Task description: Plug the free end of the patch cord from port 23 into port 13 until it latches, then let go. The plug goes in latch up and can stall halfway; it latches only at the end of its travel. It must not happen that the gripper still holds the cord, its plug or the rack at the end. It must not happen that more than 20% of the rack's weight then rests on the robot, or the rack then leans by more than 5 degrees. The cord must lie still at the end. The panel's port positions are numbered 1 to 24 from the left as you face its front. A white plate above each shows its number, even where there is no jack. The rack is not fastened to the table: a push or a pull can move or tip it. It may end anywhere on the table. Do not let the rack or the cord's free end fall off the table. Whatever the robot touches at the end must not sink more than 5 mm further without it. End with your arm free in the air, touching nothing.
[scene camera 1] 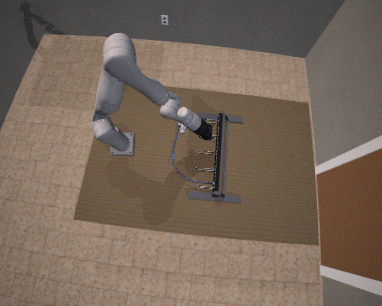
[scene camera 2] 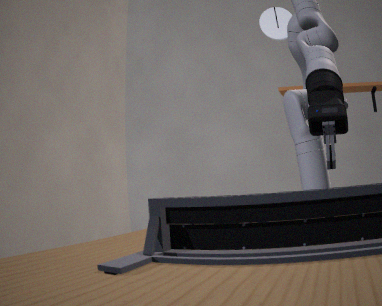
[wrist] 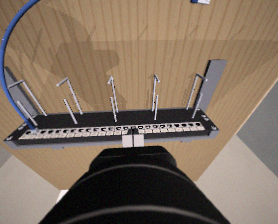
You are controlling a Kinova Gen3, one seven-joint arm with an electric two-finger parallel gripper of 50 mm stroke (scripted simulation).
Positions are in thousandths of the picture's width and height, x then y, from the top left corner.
Observation:
In view: the gripper (scene camera 2: 868, 541).
The gripper shows as well in the wrist view (wrist: 480, 600).

